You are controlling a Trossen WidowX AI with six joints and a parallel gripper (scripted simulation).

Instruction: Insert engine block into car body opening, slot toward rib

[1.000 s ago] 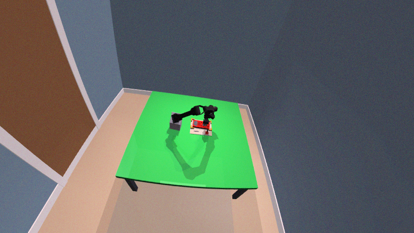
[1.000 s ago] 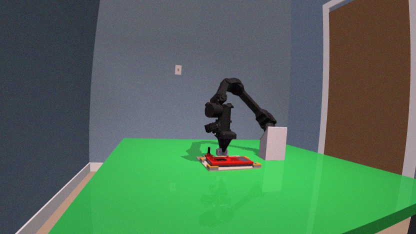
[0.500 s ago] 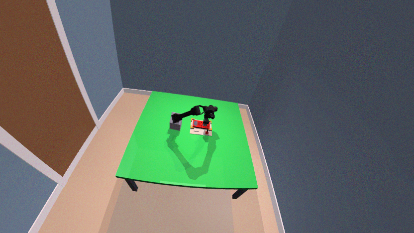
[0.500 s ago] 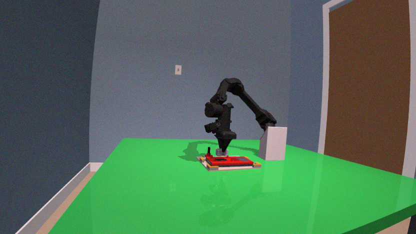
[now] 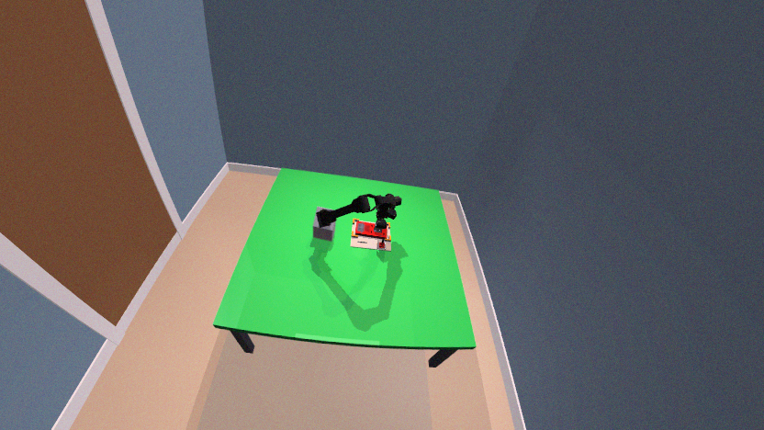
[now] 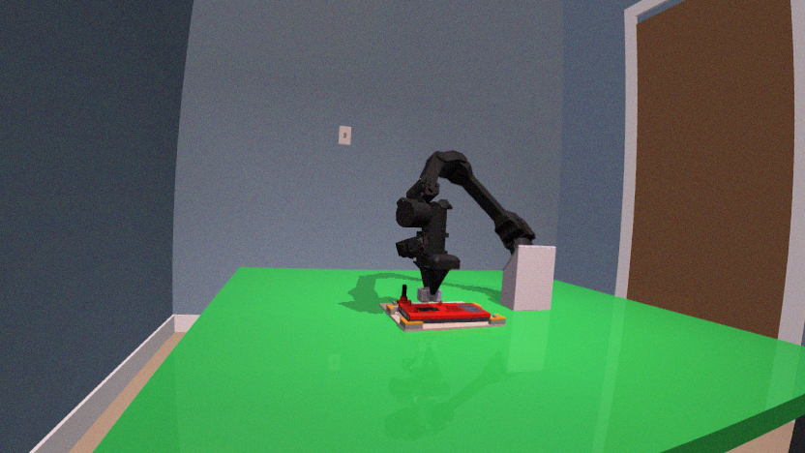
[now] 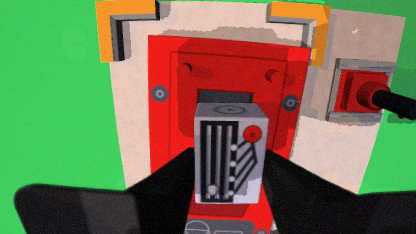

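Right now the engine block is 10 mm below my gripper tip.
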